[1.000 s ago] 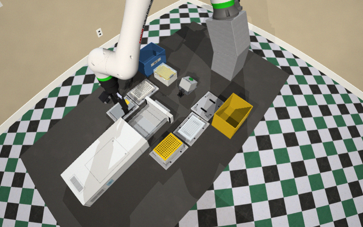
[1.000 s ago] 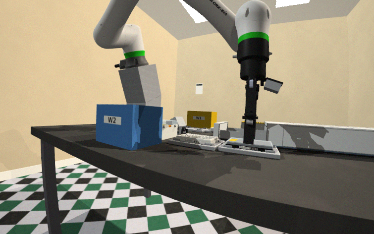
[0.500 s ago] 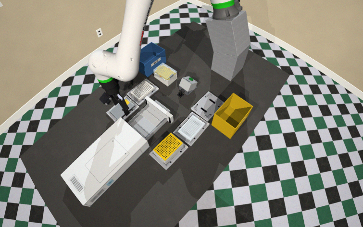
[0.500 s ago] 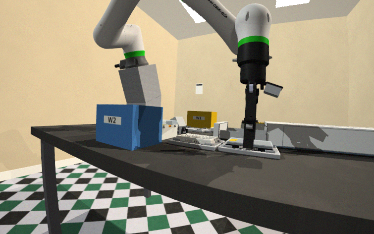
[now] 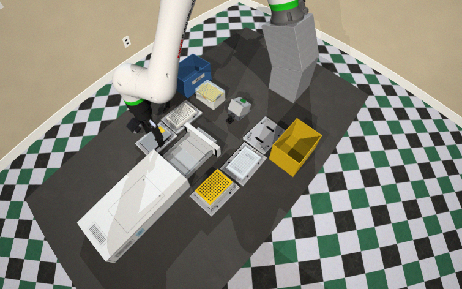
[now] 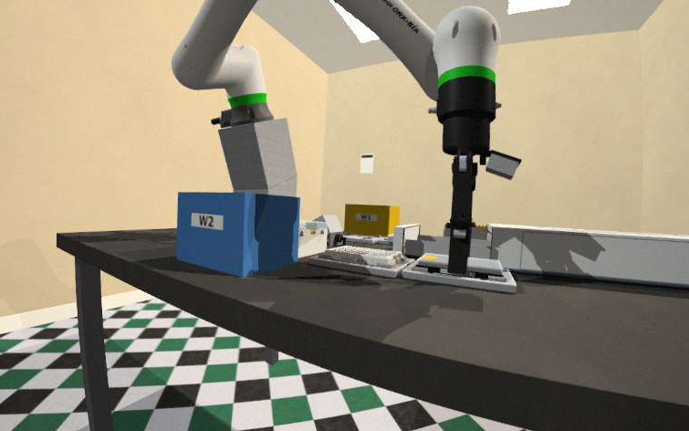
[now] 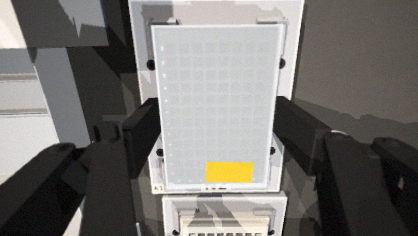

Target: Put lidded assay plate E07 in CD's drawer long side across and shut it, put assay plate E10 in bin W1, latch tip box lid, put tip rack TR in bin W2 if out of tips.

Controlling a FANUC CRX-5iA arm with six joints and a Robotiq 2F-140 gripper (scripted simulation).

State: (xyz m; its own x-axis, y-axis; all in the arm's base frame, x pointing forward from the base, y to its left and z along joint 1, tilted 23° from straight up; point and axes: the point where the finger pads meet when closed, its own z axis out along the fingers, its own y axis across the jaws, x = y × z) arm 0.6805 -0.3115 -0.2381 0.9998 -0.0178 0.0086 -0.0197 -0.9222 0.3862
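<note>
Now: the lid 2 cm below my hand. Also, from my hand: black assay plate: 2 cm below; then white plate: 17 cm behind, 2 cm below; then nest N2: 4 cm below.
</note>
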